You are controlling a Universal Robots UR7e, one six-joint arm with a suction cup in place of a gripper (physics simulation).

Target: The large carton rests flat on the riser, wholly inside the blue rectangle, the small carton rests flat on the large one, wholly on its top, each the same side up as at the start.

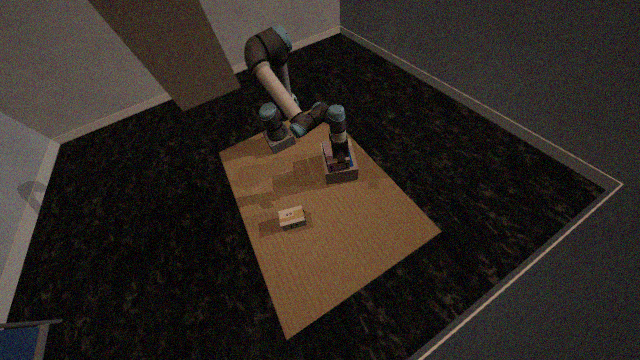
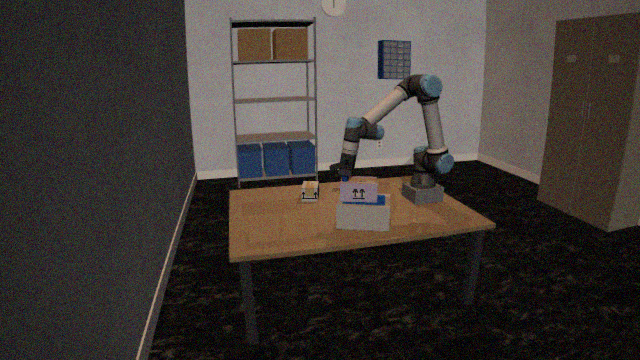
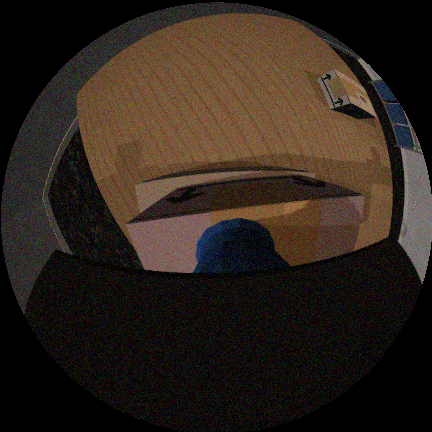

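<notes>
The large carton (image 1: pixel 330 153) (image 2: pixel 358 192) (image 3: pixel 167 241), pale pink with up arrows on its side, sits level on the grey riser (image 1: pixel 341 175) (image 2: pixel 362 218). A strip of the blue rectangle (image 2: pixel 381 200) (image 1: pixel 352 159) shows beside it. My suction cup (image 3: pixel 235 245) (image 2: pixel 344 177) is pressed on the carton's top and holds it. The small tan carton (image 1: pixel 291 217) (image 2: pixel 309 190) (image 3: pixel 346 96) stands upright on the wooden table (image 1: pixel 348 251) (image 2: pixel 277 223), well apart from the riser.
The arm's base block (image 1: pixel 280 143) (image 2: pixel 423 193) stands at the table's back edge. A shelf rack (image 2: pixel 231 103) with boxes and blue bins stands against the far wall. A tall cabinet (image 2: pixel 586 121) stands at the right.
</notes>
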